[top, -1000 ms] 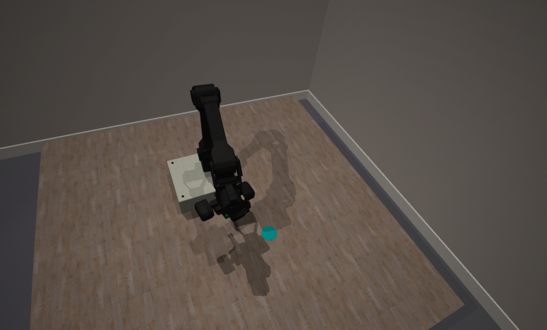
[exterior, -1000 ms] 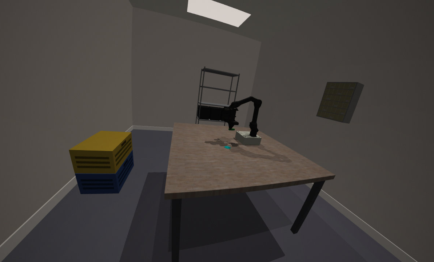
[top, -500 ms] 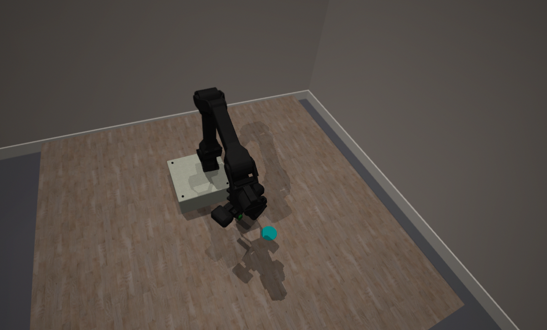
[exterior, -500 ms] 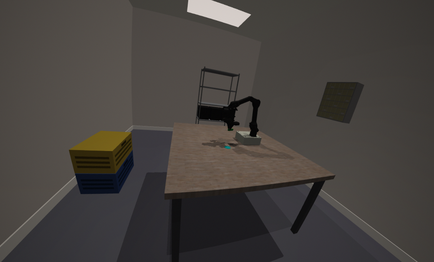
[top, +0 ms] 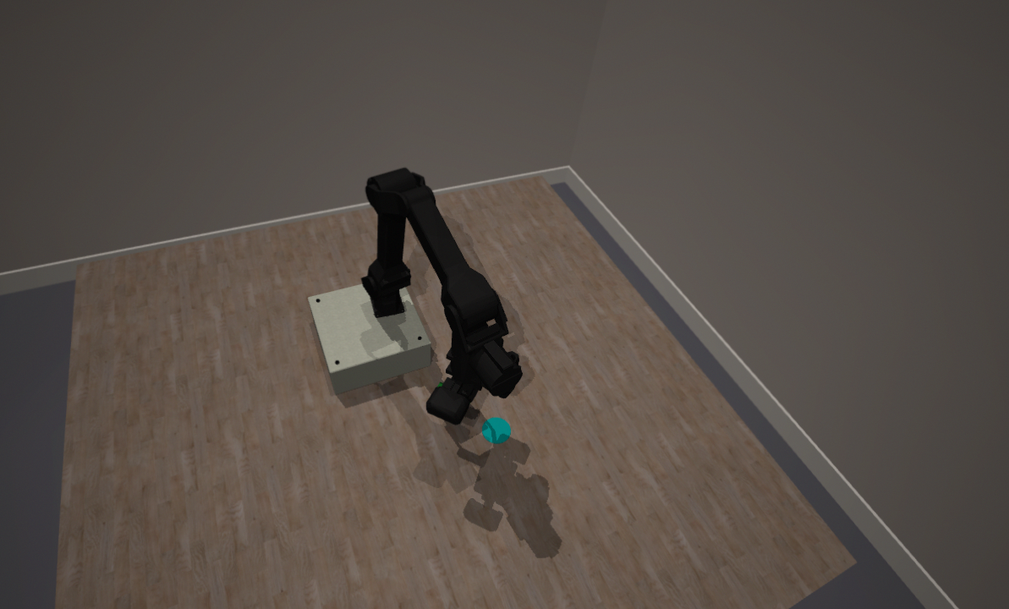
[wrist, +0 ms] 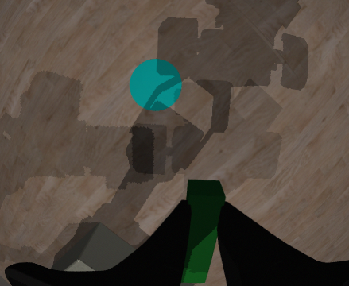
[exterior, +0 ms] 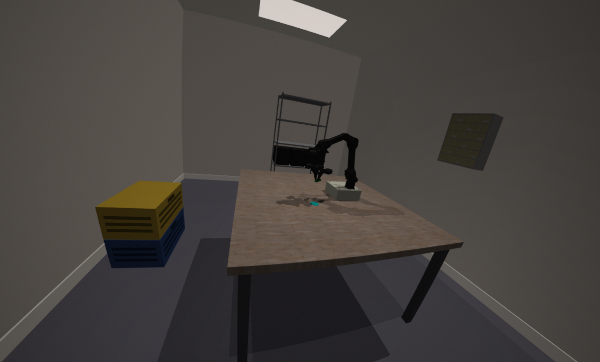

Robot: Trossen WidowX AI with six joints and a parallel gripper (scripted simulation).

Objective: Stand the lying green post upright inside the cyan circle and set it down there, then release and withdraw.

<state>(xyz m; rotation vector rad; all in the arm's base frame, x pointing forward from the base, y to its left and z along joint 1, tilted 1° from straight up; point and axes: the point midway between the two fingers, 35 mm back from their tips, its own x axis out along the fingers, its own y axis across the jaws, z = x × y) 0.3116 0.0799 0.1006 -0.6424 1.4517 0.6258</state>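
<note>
Now: the cyan circle 140 mm below my gripper tip, 70 mm to the left of it and 10 mm ahead of it. Round my gripper tip: green post: 20 mm to the right, 10 mm behind.
</note>
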